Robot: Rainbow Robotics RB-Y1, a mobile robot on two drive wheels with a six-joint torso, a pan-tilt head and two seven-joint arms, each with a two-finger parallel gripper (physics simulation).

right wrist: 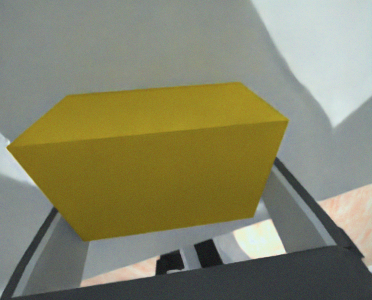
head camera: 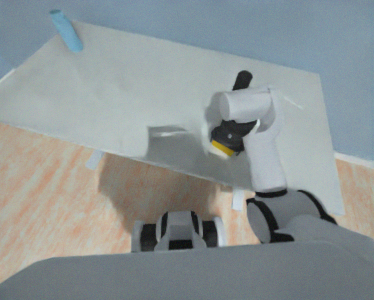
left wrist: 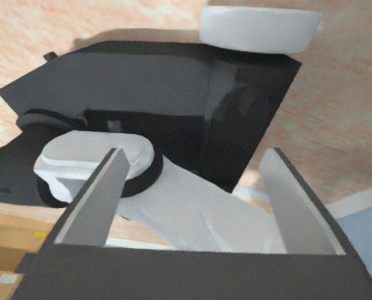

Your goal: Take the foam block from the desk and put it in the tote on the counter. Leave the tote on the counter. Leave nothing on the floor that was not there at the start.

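Places are measured from the robot's base along level axes (x right, y ahead, z up), in millimetres.
Pixels of known places: left gripper, between the fingertips: (left wrist: 192, 156); right gripper, between the fingertips: (right wrist: 172, 169) (head camera: 224, 147).
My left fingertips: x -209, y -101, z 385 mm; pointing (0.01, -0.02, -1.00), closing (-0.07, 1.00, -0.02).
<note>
Ahead of a thing's pixels: the offset from my left fingertips to its top centre. Level surfaces: height alone.
The yellow foam block {dy +454, dx +397, dz +381 mm} (head camera: 222, 148) (right wrist: 165, 170) is at the desk {dz +336 mm} (head camera: 125, 75) (right wrist: 150, 45), near its front edge. In the right wrist view it fills the space between the fingers and partly covers them. My right gripper (head camera: 225, 151) (right wrist: 172, 169) is open around it; I cannot tell whether a finger touches it, nor whether it rests flat on the desk. My left gripper (left wrist: 192, 156) is open and empty, away from the desk, above the robot's own base. The tote and the counter do not show in these views.
A light blue cylinder {dy +1065, dx -334, dz +501 mm} (head camera: 67, 32) lies at the desk's far left corner. The robot's dark base (left wrist: 150, 80) and a white rounded part (left wrist: 260, 30) are below the left gripper. Brown surfaces (left wrist: 17, 227) show at the lower left of the left wrist view.
</note>
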